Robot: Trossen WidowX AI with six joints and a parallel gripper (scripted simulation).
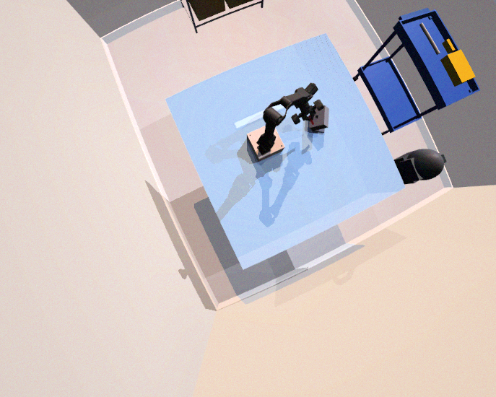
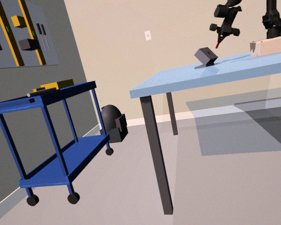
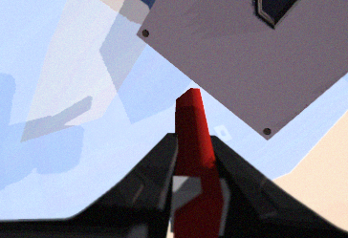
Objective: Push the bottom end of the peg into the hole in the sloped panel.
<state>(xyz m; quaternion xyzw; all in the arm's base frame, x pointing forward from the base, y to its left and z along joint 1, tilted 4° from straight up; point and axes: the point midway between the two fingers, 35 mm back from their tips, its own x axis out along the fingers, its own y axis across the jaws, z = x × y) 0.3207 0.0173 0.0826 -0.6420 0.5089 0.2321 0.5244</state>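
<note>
The grey sloped panel lies 90 mm ahead of my gripper tip and 70 mm below it. Round my gripper tip: red peg: 10 mm behind, 10 mm to the left, 10 mm above.
</note>
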